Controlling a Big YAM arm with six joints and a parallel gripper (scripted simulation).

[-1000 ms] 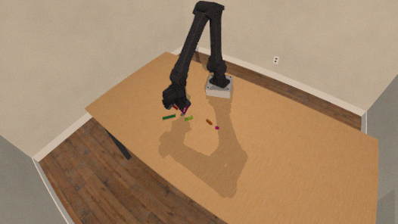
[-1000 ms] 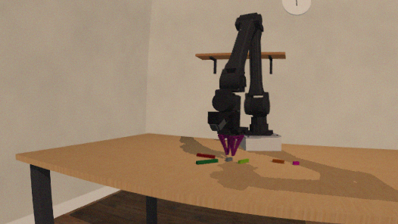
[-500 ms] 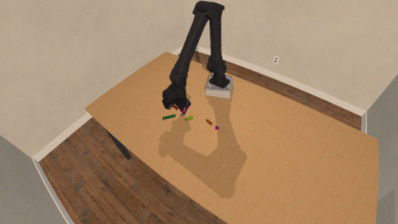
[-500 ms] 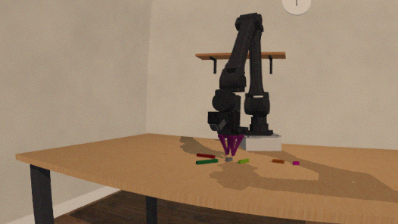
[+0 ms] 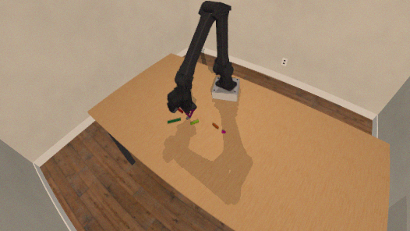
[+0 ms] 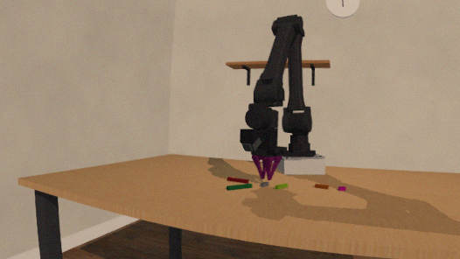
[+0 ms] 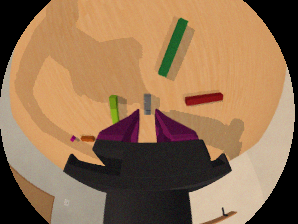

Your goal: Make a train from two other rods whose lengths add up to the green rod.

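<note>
The grey rod lies 10 mm ahead of my hand and 20 mm below it. The rest, counted from my hand: lime rod 10 mm ahead, 50 mm to the left, 20 mm below; green rod 80 mm ahead, 50 mm to the right, 20 mm below; red rod 10 mm behind, 90 mm to the right, 20 mm below.
</note>
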